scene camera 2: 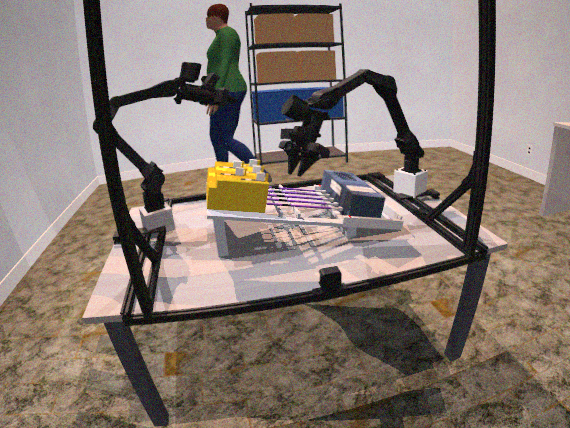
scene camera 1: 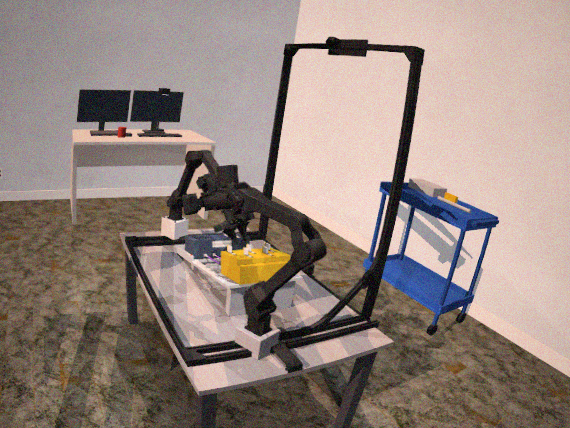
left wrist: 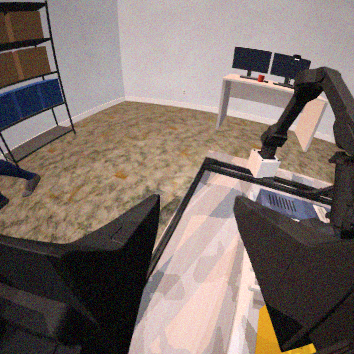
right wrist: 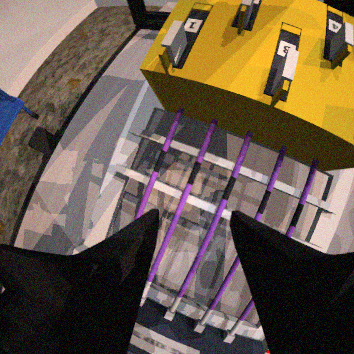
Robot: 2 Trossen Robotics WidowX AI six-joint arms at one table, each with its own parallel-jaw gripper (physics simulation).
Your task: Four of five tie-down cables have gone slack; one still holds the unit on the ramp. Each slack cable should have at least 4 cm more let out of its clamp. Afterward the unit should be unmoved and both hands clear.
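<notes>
The yellow clamp block [scene camera 1: 250, 272] [scene camera 2: 237, 197] [left wrist: 266, 332] [right wrist: 202, 90] stands on the high end of the white ramp [scene camera 2: 290, 220]. In the right wrist view its clamps 1, 3 and 4 show numbers; clamp 5 is out of view. Purple cables [scene camera 2: 300, 196] [right wrist: 242, 152] with black bands run to the dark blue unit [scene camera 2: 361, 199] [left wrist: 282, 202] [right wrist: 154, 320] lower on the ramp. Which cable is taut I cannot tell. My right gripper [scene camera 2: 296, 172] [right wrist: 194, 216] is partly open and empty above the cables. My left gripper [scene camera 2: 232, 96] [left wrist: 197, 201] is partly open and empty, high above the block.
A black frame [scene camera 1: 406, 135] [scene camera 2: 486, 125] rises over the table [scene camera 2: 190, 295]. In scene camera 2 a person [scene camera 2: 225, 60] walks behind the table near a shelf rack [scene camera 2: 294, 9]. A blue cart [scene camera 1: 425, 295] and a desk [scene camera 1: 145, 136] with monitors stand away from the table.
</notes>
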